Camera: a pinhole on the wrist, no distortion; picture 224 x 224 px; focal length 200.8 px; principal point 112.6 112.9 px. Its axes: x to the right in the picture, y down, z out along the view. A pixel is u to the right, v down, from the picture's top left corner.
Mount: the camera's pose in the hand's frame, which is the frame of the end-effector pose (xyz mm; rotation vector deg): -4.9 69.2 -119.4 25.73 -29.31 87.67
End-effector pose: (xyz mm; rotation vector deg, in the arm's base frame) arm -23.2 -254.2 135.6 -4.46 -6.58 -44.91
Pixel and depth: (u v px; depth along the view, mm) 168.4 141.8 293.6
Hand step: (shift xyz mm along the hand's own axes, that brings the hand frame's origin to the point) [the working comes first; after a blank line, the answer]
In the camera's frame: 81.6 42.3 293.6

-58.9 -32.8 165.8
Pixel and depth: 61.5 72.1 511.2
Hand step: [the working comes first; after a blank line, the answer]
In the camera's frame: -130.1 -103.9 511.2

85.0 -331.0 228.2
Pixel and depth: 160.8 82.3 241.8
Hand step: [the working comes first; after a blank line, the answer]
In the camera's frame: 58.0 -36.8 241.8

22.4 -22.2 113.2
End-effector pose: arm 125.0 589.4 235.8 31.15 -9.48 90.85
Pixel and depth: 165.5 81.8 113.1
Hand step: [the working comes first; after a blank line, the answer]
In the camera's frame: 29.8 -17.5 113.1

8.1 28.6 -9.1
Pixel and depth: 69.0 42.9 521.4
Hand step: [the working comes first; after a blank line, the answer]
In the camera's frame: -113.2 -181.8 521.4

162.1 -323.0 249.4
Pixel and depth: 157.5 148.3 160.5
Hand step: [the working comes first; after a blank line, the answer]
In the camera's frame: 35.9 28.3 160.5

-39.4 6.3 31.3
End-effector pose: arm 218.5 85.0 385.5 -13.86 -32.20 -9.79
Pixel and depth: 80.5 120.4 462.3
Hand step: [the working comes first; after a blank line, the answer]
In the camera's frame: -73.9 17.3 462.3

-35.8 -257.0 215.5
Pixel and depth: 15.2 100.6 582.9
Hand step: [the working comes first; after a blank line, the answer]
In the camera's frame: -282.7 -35.7 582.9

18.2 -497.2 196.3
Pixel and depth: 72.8 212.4 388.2
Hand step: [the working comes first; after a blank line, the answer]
In the camera's frame: -76.9 192.4 388.2

-208.2 -217.0 145.9
